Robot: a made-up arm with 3 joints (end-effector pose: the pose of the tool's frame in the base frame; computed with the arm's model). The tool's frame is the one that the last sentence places. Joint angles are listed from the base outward.
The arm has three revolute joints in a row. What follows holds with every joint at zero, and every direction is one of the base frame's.
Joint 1 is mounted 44.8 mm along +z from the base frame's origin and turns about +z.
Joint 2 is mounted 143.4 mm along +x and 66.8 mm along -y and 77 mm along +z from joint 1 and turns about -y.
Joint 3 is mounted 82.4 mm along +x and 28.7 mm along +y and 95.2 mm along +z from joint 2 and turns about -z.
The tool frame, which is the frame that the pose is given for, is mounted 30.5 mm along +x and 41.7 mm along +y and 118.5 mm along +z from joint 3; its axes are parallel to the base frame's.
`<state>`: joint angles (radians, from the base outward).
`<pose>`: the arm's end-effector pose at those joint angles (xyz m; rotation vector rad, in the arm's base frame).
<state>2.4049 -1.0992 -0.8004</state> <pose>-0.2806 0.2372 0.1532 1.1598 -1.1213 -2.6323</pose>
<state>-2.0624 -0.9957 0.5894</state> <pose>-0.2039 -0.3377 0.1282 0.8904 0.9821 -2.3662</pose>
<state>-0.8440 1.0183 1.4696</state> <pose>-0.0293 -0.0637 0.3420 0.3883 -1.2006 -2.0694</pose>
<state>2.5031 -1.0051 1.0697</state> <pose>-0.2908 0.2717 0.1235 -1.0643 -0.2331 1.3023</pose>
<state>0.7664 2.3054 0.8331</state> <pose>-0.0529 -0.0962 0.0778 1.6536 -1.6068 -0.0342</pose>
